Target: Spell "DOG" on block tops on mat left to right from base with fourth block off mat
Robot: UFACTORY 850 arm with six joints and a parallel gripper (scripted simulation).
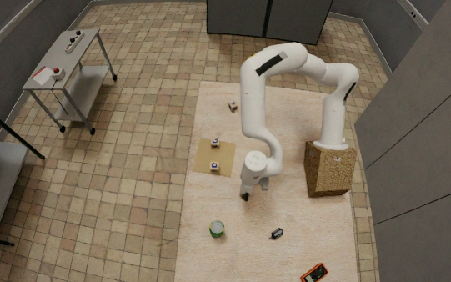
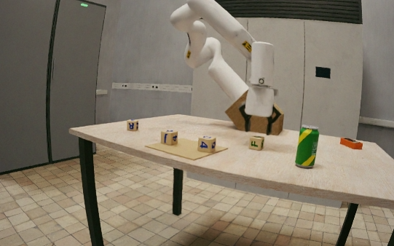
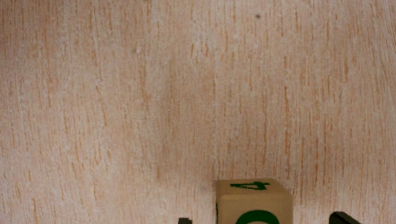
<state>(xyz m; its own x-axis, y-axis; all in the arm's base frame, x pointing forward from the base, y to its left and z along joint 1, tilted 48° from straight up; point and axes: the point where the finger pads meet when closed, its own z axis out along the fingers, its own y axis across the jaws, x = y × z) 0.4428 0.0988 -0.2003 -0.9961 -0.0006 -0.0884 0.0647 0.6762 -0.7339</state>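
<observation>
Now: hand 190 mm to the left of the tan mat, 160 mm short of it and 70 mm above it. Also, from my hand: small black object: 210 mm to the left, 160 mm behind, 50 mm below; then yellow can: 200 mm to the left, 120 mm ahead, 10 mm below; then letter block: 160 mm ahead, 120 mm to the right, 40 mm below.
</observation>
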